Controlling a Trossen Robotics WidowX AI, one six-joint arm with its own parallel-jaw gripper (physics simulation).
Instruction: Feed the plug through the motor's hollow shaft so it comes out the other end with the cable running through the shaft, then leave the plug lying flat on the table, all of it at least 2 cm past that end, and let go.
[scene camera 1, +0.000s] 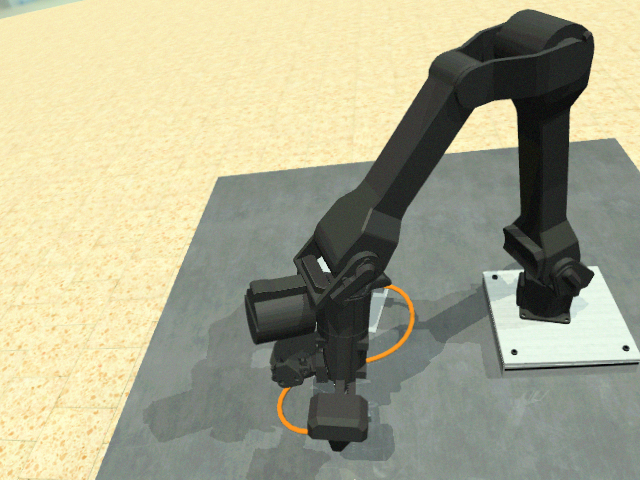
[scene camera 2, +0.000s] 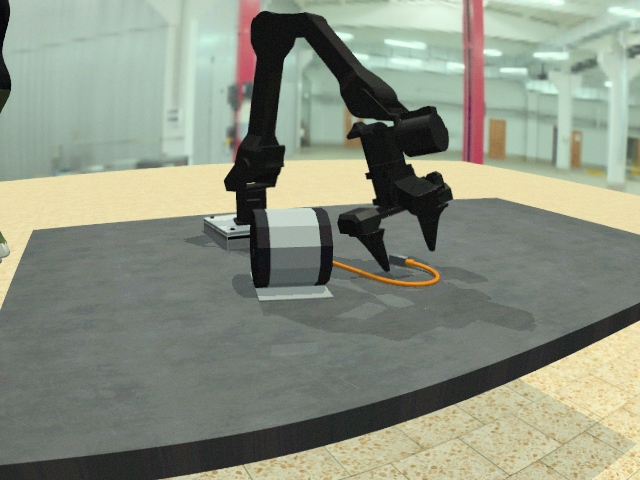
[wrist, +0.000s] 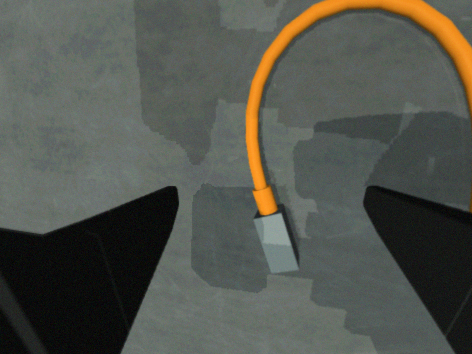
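Where they show: gripper, fingertip midpoint: (scene camera 2: 410, 260) (wrist: 270, 195); arm's base, link origin: (scene camera 1: 543, 304).
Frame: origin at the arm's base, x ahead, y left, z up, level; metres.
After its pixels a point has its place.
Observation:
The plug (scene camera 2: 398, 259) @(x 0.227, y 0.196, z -0.020 m) (wrist: 278, 245) @(x 0.221, y 0.199, z -0.017 m), a small grey block on the orange cable (scene camera 2: 413, 283) @(x 0.330, y 0.175, z -0.025 m) (wrist: 254, 120) @(x 0.274, y 0.227, z -0.023 m) (scene camera 1: 412, 315) @(x 0.175, y 0.045, z 0.001 m), lies on the table outside the motor. The motor (scene camera 2: 294, 248) @(x 0.337, y 0.007, z 0.033 m) is a pale cylinder with black end rings on a pale foot; the arm mostly hides it in scene camera 1. The cable bends in a loop from the plug and passes out of sight at the motor's right end in scene camera 2. Whether it enters the shaft cannot be told. My gripper (scene camera 2: 409, 259) @(x 0.243, y 0.210, z -0.019 m) (wrist: 270, 195) @(x 0.243, y 0.210, z -0.019 m) is open and empty above the table, its fingers on either side of the plug.
The robot's white base plate (scene camera 1: 573, 346) @(x -0.033, y 0.068, z 0.002 m) (scene camera 2: 219, 227) @(x 0.036, y -0.064, z -0.001 m) stands on the dark table (scene camera 1: 465, 444) @(x 0.088, y 0.206, z -0.030 m) (scene camera 2: 155, 372) @(x 0.524, y -0.166, z -0.031 m). In scene camera 1, a cable bend shows between the motor area and that plate. The table's front edge (scene camera 2: 361, 415) @(x 0.610, y 0.003, z -0.040 m) shows in scene camera 2.

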